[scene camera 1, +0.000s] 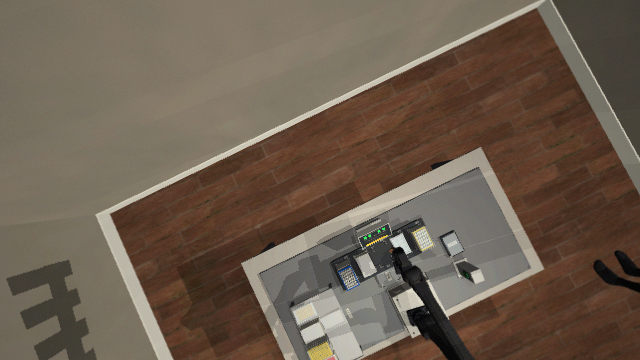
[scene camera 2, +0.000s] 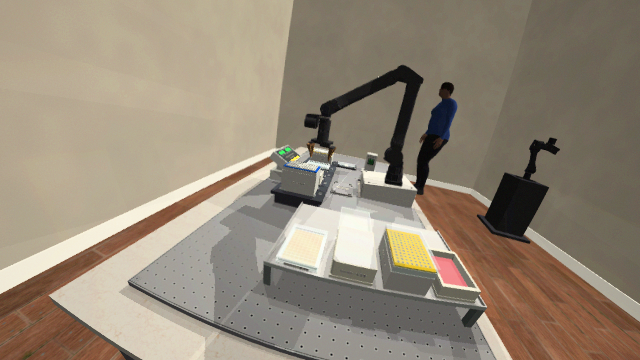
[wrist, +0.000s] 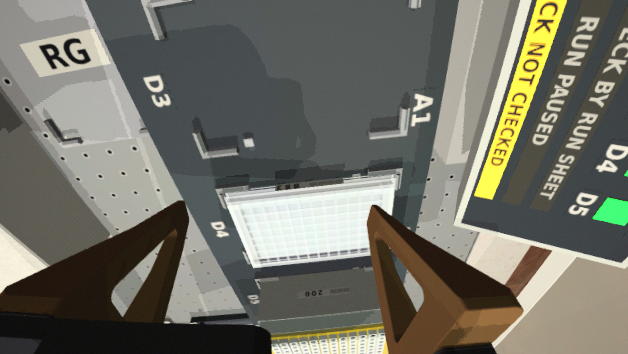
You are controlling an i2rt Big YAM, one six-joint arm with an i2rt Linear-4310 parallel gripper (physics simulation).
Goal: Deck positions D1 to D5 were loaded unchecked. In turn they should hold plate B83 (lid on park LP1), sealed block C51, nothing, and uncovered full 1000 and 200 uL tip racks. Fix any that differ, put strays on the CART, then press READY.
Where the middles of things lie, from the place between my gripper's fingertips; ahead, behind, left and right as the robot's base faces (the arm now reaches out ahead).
The well plate (wrist: 320, 220) lies 7 cm to the right of my hand, 5 cm below it and 3 cm ahead of it. From my hand the other things lie so: pad marked RG (wrist: 92, 105) 16 cm behind, 10 cm below, 5 cm to the left; RG label (wrist: 79, 50) 16 cm behind, 10 cm below, 5 cm to the left.
